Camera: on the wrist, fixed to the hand. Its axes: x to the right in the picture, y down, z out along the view.
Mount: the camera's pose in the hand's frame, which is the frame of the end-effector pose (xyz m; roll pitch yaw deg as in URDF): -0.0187 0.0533 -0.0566 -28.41 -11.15 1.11
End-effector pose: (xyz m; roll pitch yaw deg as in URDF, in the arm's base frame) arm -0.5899 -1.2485 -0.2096 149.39 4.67 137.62
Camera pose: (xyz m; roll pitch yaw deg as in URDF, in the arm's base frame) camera -0.5692 -1.2443 -0.1325 120.00 13.66 130.83
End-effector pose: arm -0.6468 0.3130 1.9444 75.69 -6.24 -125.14
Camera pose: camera -0.5781 0.2924 1.9798 48.90 -9.93 -135.83
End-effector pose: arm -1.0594 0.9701 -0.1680 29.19 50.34 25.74
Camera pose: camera -1.1186 1.0239 -0.1685 -3.25 39.90 19.93
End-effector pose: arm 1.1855 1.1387 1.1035 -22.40 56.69 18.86
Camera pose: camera 1.1094 1.1420 1.0792 -44.70 46.52 26.48
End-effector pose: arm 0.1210 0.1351 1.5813 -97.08 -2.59 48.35
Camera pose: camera 0.1568 0.0810 1.5346 -125.64 -0.10 59.28
